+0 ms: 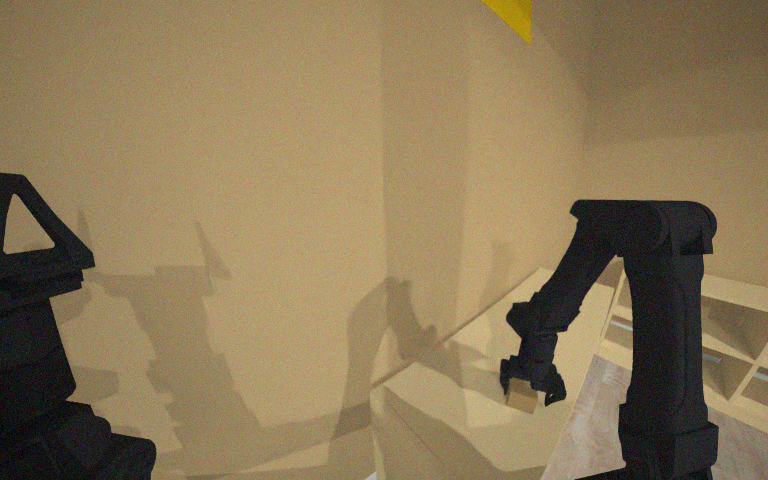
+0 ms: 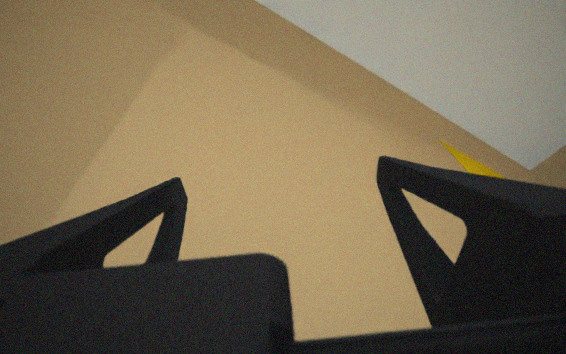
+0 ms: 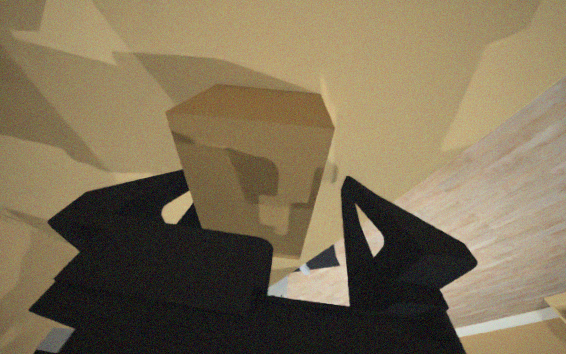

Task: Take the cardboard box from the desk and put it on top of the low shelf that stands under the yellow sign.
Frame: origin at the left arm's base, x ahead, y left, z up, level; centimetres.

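Where they show: left gripper, fingertip midpoint: (image 2: 280, 178); right gripper, fingertip midpoint: (image 1: 524, 398) (image 3: 281, 174).
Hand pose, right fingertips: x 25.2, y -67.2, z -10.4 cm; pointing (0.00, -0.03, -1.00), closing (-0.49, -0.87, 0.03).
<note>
After its pixels a point has its place.
The cardboard box (image 1: 522, 397) {x 23.0, y -64.3, z -6.5 cm} (image 3: 245, 170) {x 28.9, y -67.6, z -5.9 cm} appears to rest on the pale top of the low shelf (image 1: 504, 424) {x 20.1, y -59.3, z -10.9 cm} (image 3: 400, 95) {x 27.6, y -75.6, z -10.9 cm}. The yellow sign (image 1: 516, 16) {x 73.5, y -83.1, z 98.1 cm} (image 2: 470, 162) {x 64.8, y -70.5, z 106.6 cm} is on the wall above, partly cut off. My right gripper (image 1: 528, 396) {x 25.2, y -67.2, z -10.4 cm} (image 3: 281, 174) {x 25.2, y -67.2, z -10.4 cm} is open around the box: one finger is close against the box's left side, and a gap shows between its right side and the other finger. Whether the left-side finger touches is unclear. My left gripper (image 2: 280, 178) {x 3.6, y -0.4, z 43.8 cm} is open and empty, raised before the wall. The desk does not show clearly.
A beige wall (image 1: 254, 141) {x 25.9, y -13.8, z 47.7 cm} runs along the shelf's back edge. An open-fronted cubby unit (image 1: 741, 292) {x 56.0, y -215.1, z -10.9 cm} stands at the right, behind the right arm. Wooden floor (image 1: 603, 396) {x 59.7, y -152.6, z -71.9 cm} (image 3: 500, 185) {x -59.8, y -143.1, z -71.9 cm} shows past the shelf's right edge.
</note>
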